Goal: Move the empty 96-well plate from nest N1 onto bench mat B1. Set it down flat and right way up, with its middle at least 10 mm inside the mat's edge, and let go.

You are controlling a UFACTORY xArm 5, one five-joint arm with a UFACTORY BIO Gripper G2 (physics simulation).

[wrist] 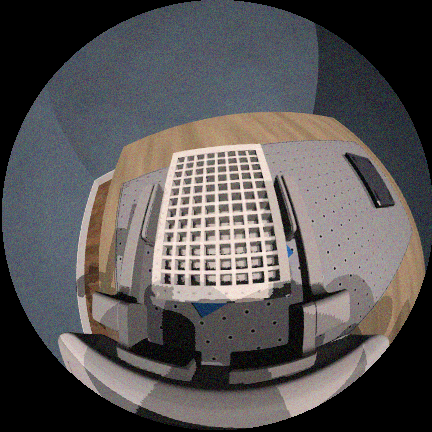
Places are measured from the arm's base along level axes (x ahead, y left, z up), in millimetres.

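Where they show: hand at its tool point: (216,209).
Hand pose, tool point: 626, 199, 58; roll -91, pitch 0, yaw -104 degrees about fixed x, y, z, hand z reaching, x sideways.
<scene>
Each offset is from my tool point to the centre of the thing, as dx, dy, dz. Level surfaces: height alone.
The white 96-well plate @(+7, -1, -9) (216,220) is held in the middle of the wrist view, with its open wells facing the camera. My gripper (219,211) is shut on it, one finger along each long side. The plate appears raised above the grey perforated board. A blue surface, apparently mat B1 @(dz -90) (207,309), shows as a small patch below the plate's near edge and a small corner to its right; the rest is hidden under the plate. A dark rectangular block, apparently nest N1 @(+34, -396, -85) (370,180), lies at the right with no plate on it.
The grey perforated board @(dz -92) (345,225) lies on a wooden table @(dz -105) (225,127), whose far edge shows behind the plate. A brown surface with a white rim (81,250) shows beyond the table's left edge. Blue-grey floor surrounds the far side.
</scene>
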